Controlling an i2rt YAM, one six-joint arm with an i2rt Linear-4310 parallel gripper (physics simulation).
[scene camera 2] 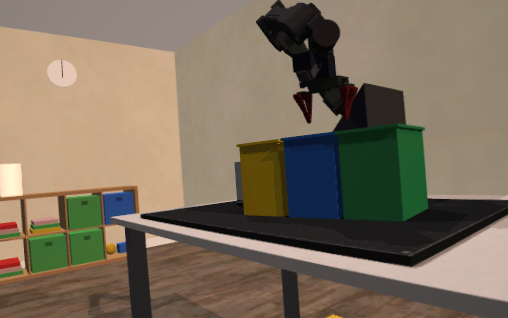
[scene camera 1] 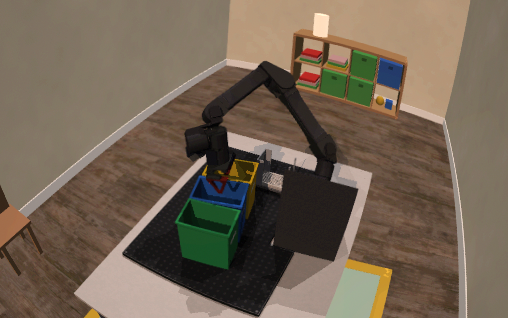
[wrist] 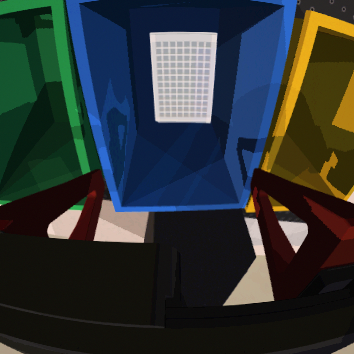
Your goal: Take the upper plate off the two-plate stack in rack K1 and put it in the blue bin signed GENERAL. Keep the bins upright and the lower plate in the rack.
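Frame: origin at the arm's base, x back, y up, z left, level; centimetres.
Seen in the pictures: gripper, fingertip midpoint: (scene camera 2: 327,121) (scene camera 1: 223,184) (wrist: 176,176); arm's base at its link origin: (scene camera 2: 360,119) (scene camera 1: 320,185).
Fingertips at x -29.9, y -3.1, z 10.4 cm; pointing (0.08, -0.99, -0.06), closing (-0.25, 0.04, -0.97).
Offsets run from my fingertips to a thing's top centre. Level surfaces: height alone.
The blue bin {dz -0.1, dx -1.6, dy -3.5 cm} (scene camera 1: 200,195) (scene camera 2: 311,177) (wrist: 94,125) stands upright between two other bins; its sign does not show. A white gridded plate {dz -1.5, dx -0.7, dy -18.8 cm} (wrist: 183,80) lies inside it, low down, in the wrist view. My gripper (scene camera 1: 225,190) (scene camera 2: 328,120) (wrist: 176,176) is open and empty above the blue bin, with the red fingers wide apart and clear of the plate. In scene camera 1, another white gridded plate {dz -34.0, dx +6.5, dy -18.1 cm} (scene camera 1: 272,181) lies at the rack behind the bins, near a grey upright part. The rack is partly hidden and its label cannot be read.
A green bin {dz +13.4, dx +1.3, dy -3.6 cm} (scene camera 1: 207,240) (scene camera 2: 370,175) and a yellow bin {dz -13.6, dx -3.9, dy -3.6 cm} (scene camera 1: 251,200) (scene camera 2: 262,180) stand upright on either side of the blue one, on a black mat {dy -21.5 cm} (scene camera 1: 165,240) (scene camera 2: 250,227). A large dark panel (scene camera 1: 316,215) (scene camera 2: 385,105) stands near the arm's base.
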